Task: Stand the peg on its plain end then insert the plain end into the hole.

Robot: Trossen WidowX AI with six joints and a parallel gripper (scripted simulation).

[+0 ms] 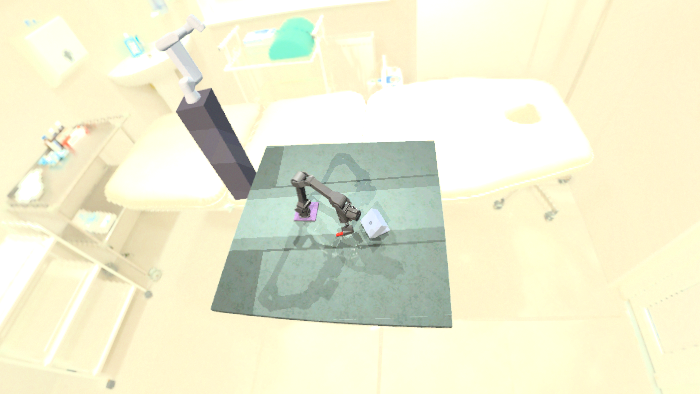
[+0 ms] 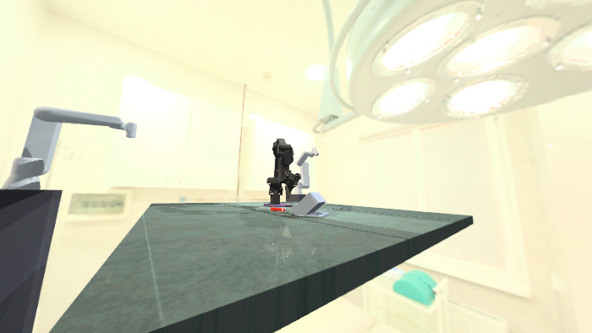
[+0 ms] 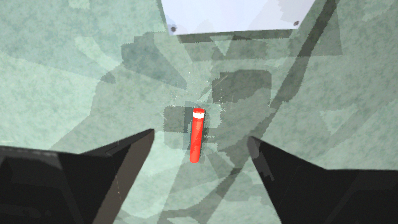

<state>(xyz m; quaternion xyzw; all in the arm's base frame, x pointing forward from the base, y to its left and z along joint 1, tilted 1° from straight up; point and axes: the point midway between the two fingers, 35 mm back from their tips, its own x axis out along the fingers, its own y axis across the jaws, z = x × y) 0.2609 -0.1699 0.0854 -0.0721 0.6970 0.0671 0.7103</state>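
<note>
The red peg lies 1 cm behind my gripper tip and 5 cm below it. The rest, counted from my gripper tip: sloped panel 16 cm ahead, 2 cm to the left, 2 cm below.
</note>
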